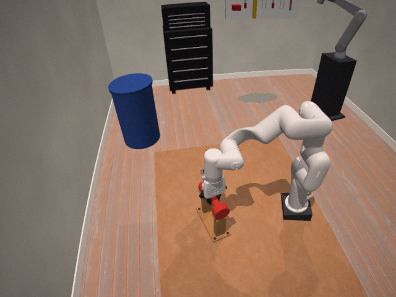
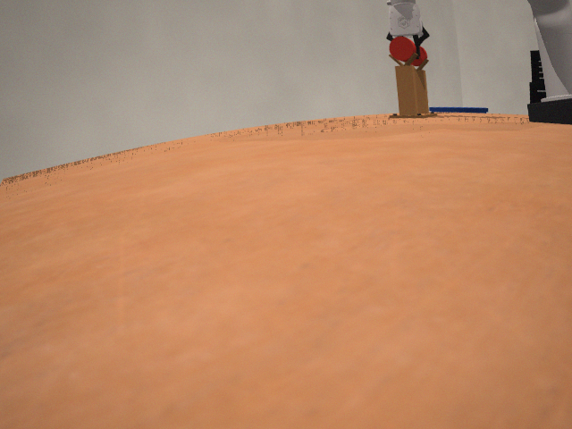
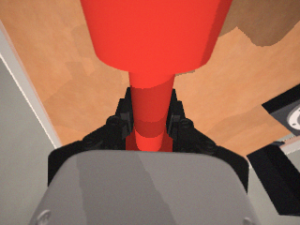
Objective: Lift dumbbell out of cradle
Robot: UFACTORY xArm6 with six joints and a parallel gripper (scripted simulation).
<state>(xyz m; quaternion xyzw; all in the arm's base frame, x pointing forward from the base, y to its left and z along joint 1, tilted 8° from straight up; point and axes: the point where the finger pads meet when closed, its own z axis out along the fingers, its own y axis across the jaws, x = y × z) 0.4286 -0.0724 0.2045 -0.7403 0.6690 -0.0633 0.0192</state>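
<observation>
My gripper is now right at the red dumbbell. Round my hand: wooden cradle: 110 mm below.
</observation>
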